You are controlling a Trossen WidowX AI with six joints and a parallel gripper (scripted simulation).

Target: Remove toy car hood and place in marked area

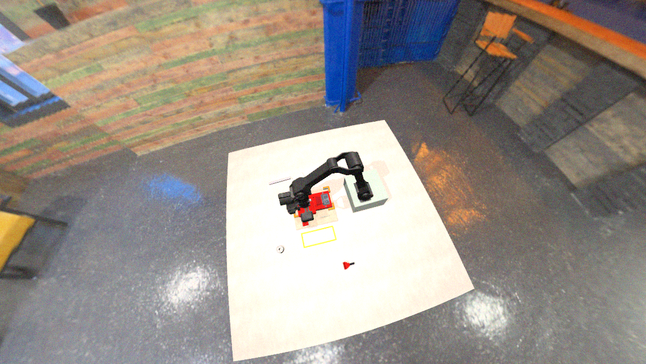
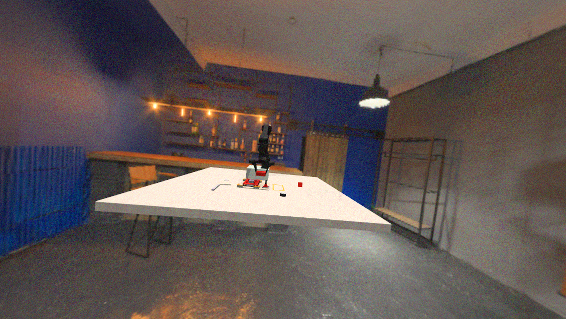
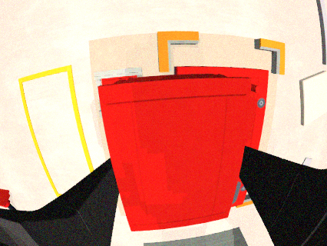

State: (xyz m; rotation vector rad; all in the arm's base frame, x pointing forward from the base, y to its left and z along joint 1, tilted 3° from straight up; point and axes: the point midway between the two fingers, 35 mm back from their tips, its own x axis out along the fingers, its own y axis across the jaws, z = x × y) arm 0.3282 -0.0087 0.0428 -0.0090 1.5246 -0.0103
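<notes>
Right now the wheel axle is 20 mm ahead of my gripper tip, 40 mm to the left of it and 60 mm below it. The rest, counted from my gripper tip: white square (10 mm ahead, 250 mm to the right, 90 mm below); wheel (190 mm ahead, 160 mm to the left, 90 mm below); hood (10 mm above).
</notes>
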